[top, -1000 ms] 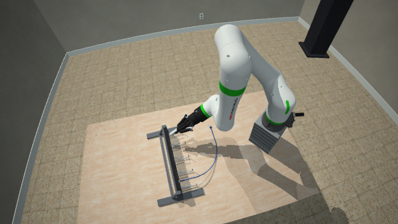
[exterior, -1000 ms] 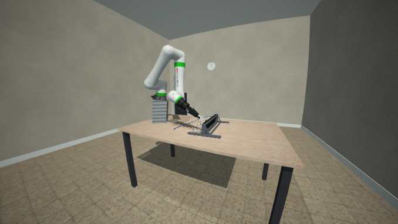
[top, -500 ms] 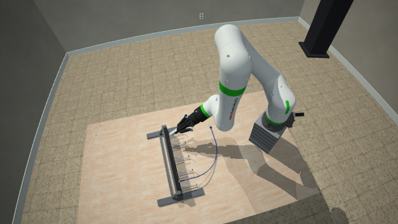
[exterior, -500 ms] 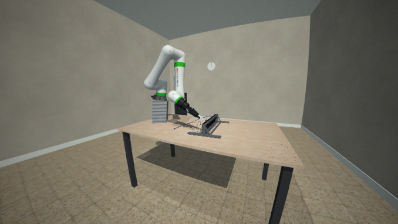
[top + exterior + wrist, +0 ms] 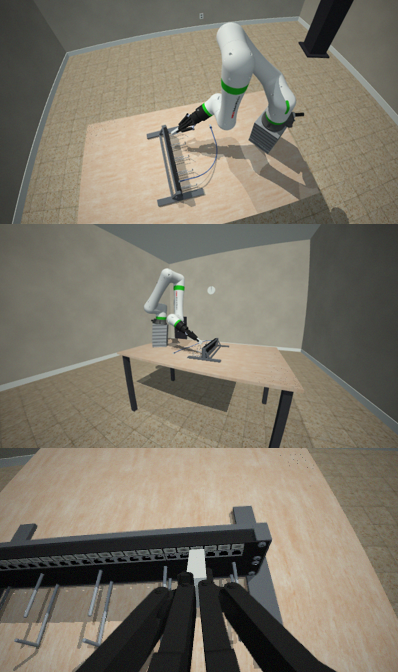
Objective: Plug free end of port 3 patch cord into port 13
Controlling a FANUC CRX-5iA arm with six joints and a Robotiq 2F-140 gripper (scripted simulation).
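The free-end plug is 230 mm behind my hand, 130 mm below it and 120 mm to the right of it.
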